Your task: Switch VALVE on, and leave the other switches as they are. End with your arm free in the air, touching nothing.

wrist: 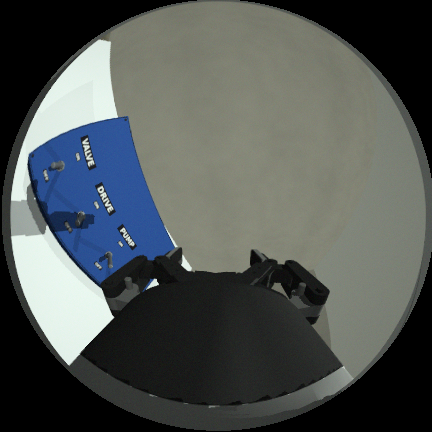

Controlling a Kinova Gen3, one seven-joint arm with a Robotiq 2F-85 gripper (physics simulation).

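Frame: origin at the arm's base, x ahead, y left, z up, level; millimetres.
Where they show: gripper, fingertip midpoint: (215, 256).
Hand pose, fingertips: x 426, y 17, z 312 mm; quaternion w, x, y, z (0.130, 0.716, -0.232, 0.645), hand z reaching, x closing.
Things, the pixels of their top centre, and the offset from my fingertips.
- VALVE lever, top centre: (58, 161) dz -245, dx +1, dy +191 mm
- DRIVE lever, top centre: (82, 218) dz -245, dx +5, dy +71 mm
- PUMP lever, top centre: (114, 261) dz -245, dx +10, dy -49 mm
The blue switch panel (137, 200) stands at the left of the wrist view, seen at a slant. The VALVE lever (58, 165) is near its far left end, between its ON and OFF marks; its tilt is too foreshortened to tell. The DRIVE lever (81, 218) is partly in shadow, and the PUMP lever (109, 259) is close beside the left finger in the view. Any switch past PUMP is hidden behind the gripper. My gripper (215, 256) is open and empty, to the right of the levers, with no lever between its fingers.
A white surface (35, 280) surrounds the panel at the left. A grey-brown surface (240, 125) fills the middle, with a paler grey one (380, 250) at the right. A dark shadow falls across the panel near DRIVE. The left finger overlaps the panel's lower right corner in the view.
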